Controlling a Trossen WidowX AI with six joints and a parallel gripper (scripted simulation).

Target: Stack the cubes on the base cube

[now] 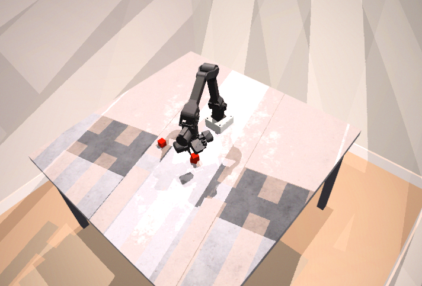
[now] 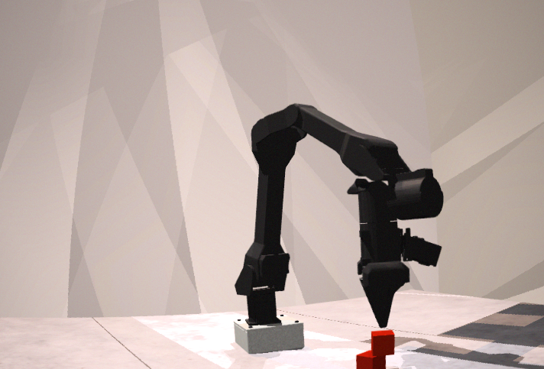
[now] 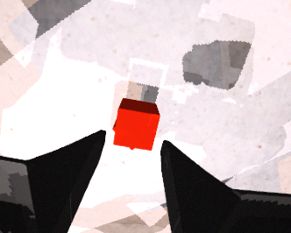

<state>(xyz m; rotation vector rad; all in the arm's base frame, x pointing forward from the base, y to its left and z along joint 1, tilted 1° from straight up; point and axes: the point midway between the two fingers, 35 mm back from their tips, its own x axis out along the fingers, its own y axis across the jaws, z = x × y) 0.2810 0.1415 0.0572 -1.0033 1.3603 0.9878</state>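
My gripper tip is now 2 cm to the left of the red base cube and 6 cm above it.
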